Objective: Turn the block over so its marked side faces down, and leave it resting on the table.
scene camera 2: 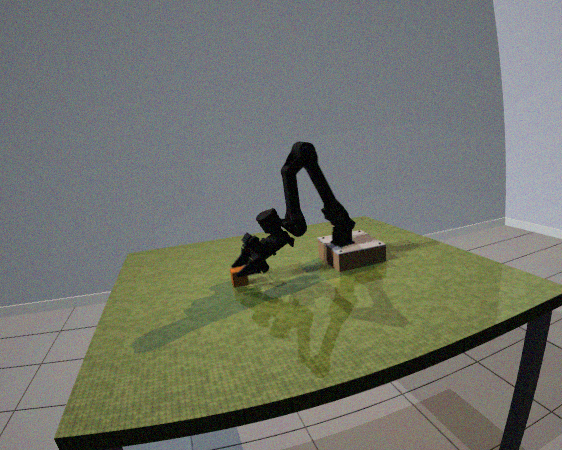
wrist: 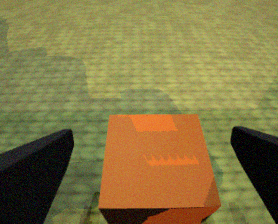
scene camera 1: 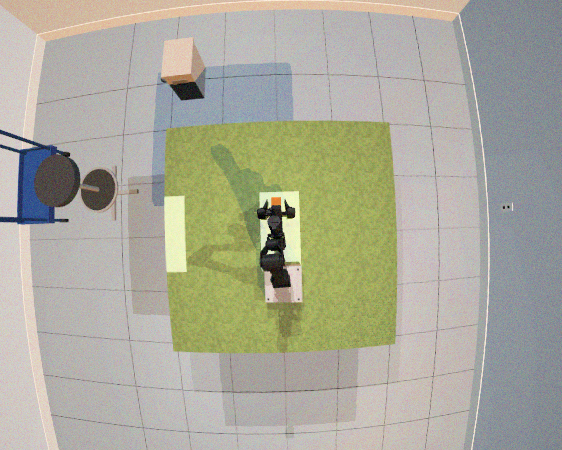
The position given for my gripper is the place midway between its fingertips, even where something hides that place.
Note:
My gripper (scene camera 2: 234, 271) is open and holds nothing. I also see an orange block (wrist: 161, 161).
My gripper is seen too in the wrist view (wrist: 153, 136).

